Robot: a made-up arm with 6 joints.
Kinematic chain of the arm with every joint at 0, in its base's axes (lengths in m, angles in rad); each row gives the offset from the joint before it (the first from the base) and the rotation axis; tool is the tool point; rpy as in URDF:
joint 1: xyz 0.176 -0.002 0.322 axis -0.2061 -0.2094 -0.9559
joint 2: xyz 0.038 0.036 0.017 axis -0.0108 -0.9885 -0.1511
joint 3: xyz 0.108 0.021 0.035 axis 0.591 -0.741 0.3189
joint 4: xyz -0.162 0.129 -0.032 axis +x
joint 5: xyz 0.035 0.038 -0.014 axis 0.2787 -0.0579 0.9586
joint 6: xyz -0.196 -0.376 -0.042 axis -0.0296 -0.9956 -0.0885
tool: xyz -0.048 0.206 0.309 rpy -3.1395 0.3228 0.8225
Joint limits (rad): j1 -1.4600..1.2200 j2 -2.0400..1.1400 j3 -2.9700..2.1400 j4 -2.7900..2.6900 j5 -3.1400..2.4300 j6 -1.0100..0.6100
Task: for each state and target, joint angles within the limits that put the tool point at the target. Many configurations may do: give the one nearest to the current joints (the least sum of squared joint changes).
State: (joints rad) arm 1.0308 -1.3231 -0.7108 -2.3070 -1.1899 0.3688
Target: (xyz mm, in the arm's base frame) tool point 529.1 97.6 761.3
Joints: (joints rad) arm 0.7923 -1.8192 -1.4376 -2.5079 -0.7816 0.5211
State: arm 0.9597 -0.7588 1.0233 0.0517 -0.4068 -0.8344
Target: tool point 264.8 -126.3 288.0
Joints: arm 1.0663 -0.3056 1.4174 0.6720 0.1611 -1.0100
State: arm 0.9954 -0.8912 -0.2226 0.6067 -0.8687 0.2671
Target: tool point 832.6 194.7 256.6
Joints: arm 1.1136 -1.0324 -0.9567 0.4817 -1.6059 0.4998
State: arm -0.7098 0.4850 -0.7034 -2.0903 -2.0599 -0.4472
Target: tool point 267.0 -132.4 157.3
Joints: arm -0.6881 0.4816 -0.8576 -2.7668 -2.3374 -0.0135
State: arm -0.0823 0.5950 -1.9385 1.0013 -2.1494 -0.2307
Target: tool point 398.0 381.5 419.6
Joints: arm -0.5512 0.3885 -1.9941 0.9312 -2.1769 -0.6724
